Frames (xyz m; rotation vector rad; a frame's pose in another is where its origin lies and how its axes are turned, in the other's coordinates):
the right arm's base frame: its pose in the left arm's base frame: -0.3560 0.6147 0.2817 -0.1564 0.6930 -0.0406
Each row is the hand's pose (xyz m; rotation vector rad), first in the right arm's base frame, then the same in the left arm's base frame.
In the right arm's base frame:
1: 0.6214 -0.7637 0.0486 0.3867 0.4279 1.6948
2: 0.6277 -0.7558 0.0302 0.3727 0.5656 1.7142
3: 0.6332 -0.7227 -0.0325 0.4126 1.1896 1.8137
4: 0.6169 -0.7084 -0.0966 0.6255 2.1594 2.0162
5: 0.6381 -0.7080 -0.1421 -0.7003 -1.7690 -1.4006
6: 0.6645 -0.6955 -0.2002 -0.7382 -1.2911 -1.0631
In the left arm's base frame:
1: 0.1642 -0.1886 0.0452 0.8623 1.0417 1.4401
2: 0.1571 -0.1837 0.0260 0.8686 1.1740 1.4660
3: 0.1208 -0.1597 -0.0302 1.0168 1.7550 1.5644
4: 0.0671 -0.1524 -0.0708 -1.2295 -2.1091 -1.4279
5: 0.0543 -0.1598 -0.1187 -1.1458 -1.3134 -0.8856
6: 0.0373 -0.1574 -0.1815 -1.1322 -0.7626 -0.6446

